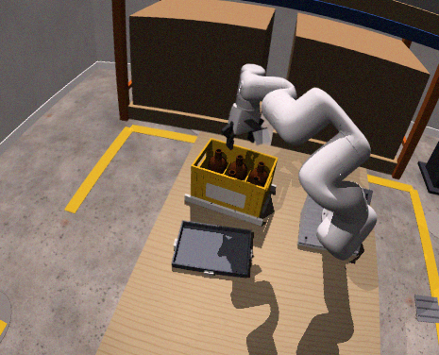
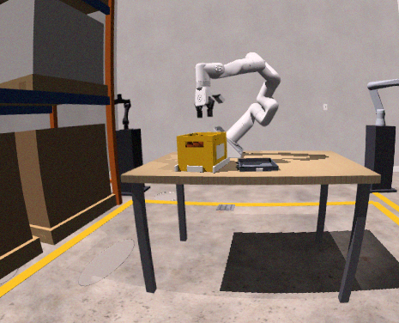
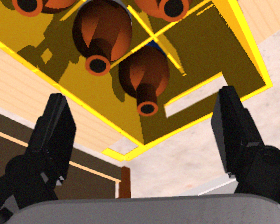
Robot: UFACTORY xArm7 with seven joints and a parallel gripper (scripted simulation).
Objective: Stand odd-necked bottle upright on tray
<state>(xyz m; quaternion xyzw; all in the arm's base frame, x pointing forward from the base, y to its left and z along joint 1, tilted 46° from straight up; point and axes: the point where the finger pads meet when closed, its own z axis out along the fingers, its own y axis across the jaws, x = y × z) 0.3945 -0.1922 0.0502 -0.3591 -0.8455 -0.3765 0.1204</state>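
The yellow crate lies 1 cm ahead of my hand, 1 cm to the right of it and 19 cm below it. From my hand the other things lie so: dark grey tray 2 cm ahead, 27 cm to the left, 26 cm below.
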